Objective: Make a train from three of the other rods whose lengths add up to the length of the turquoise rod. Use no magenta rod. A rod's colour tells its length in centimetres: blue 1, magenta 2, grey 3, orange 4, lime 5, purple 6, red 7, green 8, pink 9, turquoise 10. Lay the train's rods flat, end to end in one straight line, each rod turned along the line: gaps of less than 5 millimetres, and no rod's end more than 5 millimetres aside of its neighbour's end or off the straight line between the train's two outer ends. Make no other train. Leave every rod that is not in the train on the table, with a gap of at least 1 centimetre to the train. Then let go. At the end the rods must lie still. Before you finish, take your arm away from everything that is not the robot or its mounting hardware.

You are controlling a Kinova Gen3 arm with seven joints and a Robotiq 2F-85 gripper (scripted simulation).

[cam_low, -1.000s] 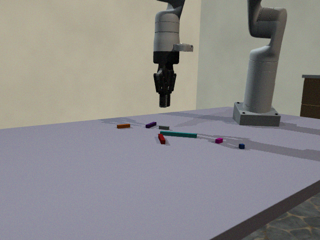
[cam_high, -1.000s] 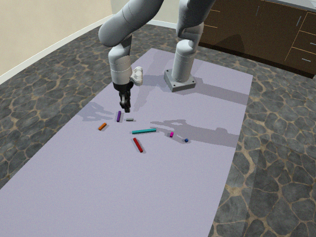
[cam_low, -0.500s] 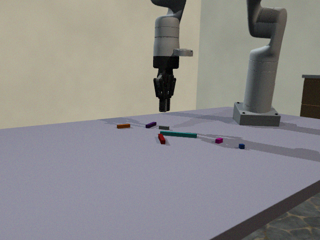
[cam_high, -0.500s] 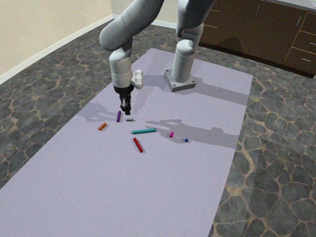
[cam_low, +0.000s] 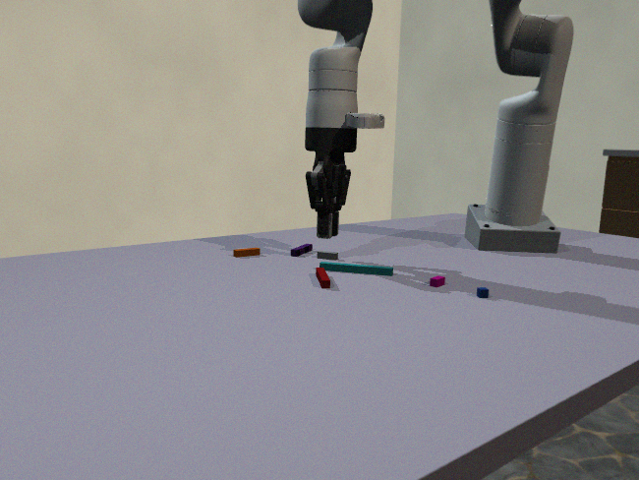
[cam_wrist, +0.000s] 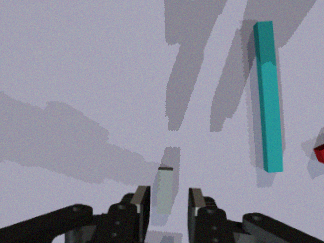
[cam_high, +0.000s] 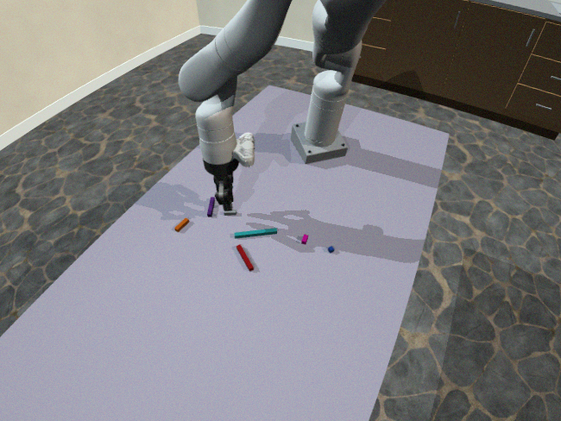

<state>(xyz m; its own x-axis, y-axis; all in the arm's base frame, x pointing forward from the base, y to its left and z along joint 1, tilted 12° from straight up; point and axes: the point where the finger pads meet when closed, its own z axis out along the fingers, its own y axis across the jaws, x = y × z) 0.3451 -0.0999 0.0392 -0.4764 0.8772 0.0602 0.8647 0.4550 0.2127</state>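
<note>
Right now the grey rod is 50 mm below my hand. Also, from my hand: turquoise rod 90 mm to the left, 50 mm below, 20 mm ahead; then orange rod 90 mm to the right, 90 mm ahead, 50 mm below; then purple rod 60 mm to the right, 50 mm below.
</note>
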